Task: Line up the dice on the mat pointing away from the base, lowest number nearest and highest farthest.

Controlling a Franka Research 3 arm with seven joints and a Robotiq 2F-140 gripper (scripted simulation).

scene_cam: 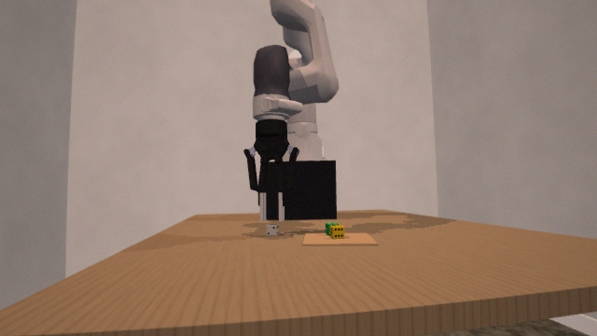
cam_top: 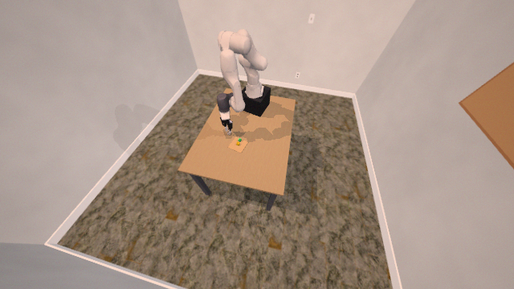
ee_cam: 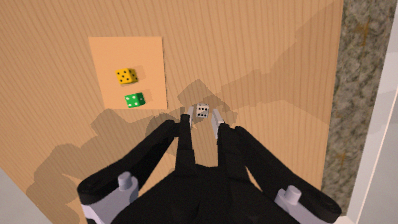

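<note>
My hand is 5 cm above the white die. Round my hand: tan mat: 9 cm ahead, 14 cm to the left, 6 cm below; green die: 4 cm ahead, 13 cm to the left, 5 cm below; yellow die: 9 cm ahead, 14 cm to the left, 5 cm below.
</note>
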